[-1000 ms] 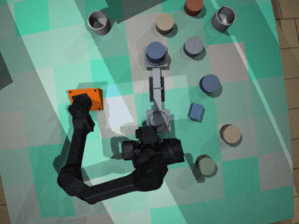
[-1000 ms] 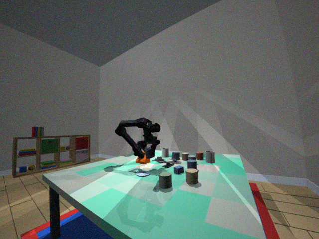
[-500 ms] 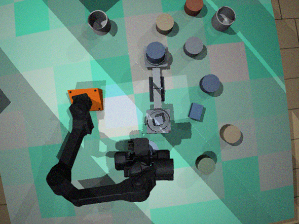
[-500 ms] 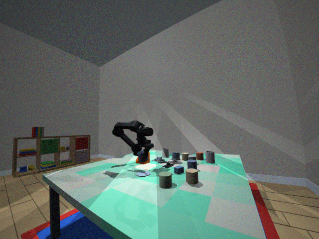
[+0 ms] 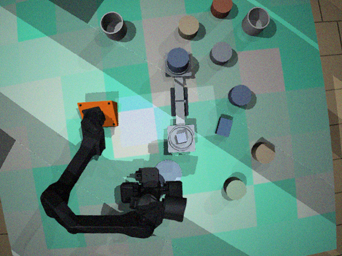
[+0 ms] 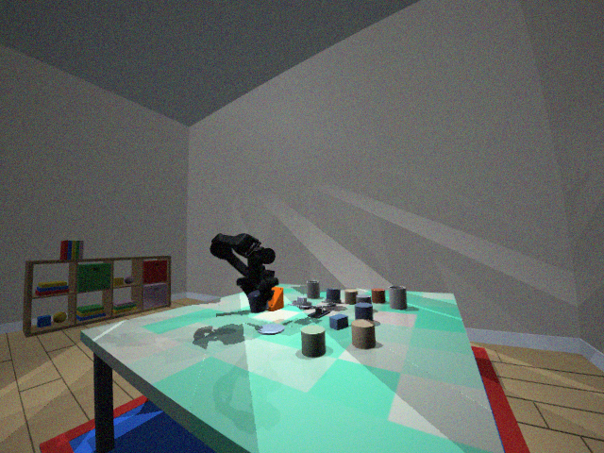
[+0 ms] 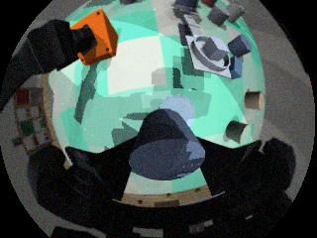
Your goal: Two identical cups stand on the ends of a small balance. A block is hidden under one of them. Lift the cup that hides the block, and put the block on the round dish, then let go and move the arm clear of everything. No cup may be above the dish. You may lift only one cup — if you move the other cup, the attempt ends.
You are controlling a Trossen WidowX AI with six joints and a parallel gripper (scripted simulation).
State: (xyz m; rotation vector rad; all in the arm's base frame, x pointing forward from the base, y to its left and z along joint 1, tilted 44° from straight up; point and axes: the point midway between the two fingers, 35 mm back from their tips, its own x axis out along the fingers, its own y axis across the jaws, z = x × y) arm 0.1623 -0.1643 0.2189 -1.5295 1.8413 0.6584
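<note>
Right now my gripper tip is 12 cm short of the grey block, 13 cm to the right of it and 1 cm above it. Round my gripper tip: round dish: 5 cm ahead, 1 cm to the left, 9 cm below; blue cuboid: 27 cm ahead, 14 cm to the left, 8 cm below.
</note>
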